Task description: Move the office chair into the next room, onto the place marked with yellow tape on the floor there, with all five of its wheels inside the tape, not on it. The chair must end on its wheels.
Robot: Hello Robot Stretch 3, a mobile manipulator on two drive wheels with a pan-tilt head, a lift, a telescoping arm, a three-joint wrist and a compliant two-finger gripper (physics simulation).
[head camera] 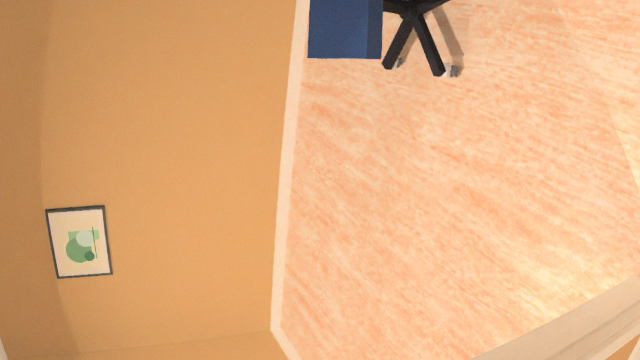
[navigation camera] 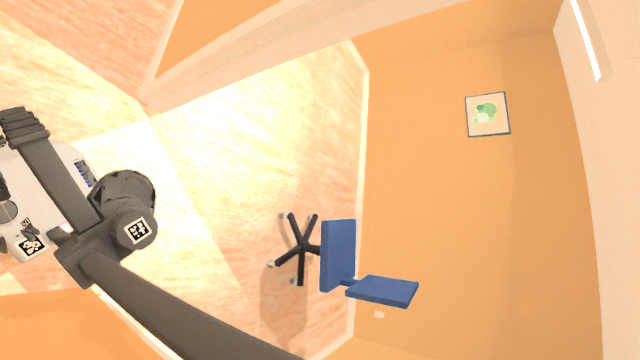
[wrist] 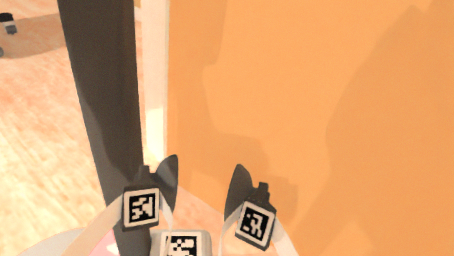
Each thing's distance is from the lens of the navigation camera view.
office chair [navigation camera: 338,237]: 173 cm
door [navigation camera: 264,41]: 76 cm
framed picture [navigation camera: 487,114]: 333 cm
The marked spots on the door and the framed picture are 290 cm apart.
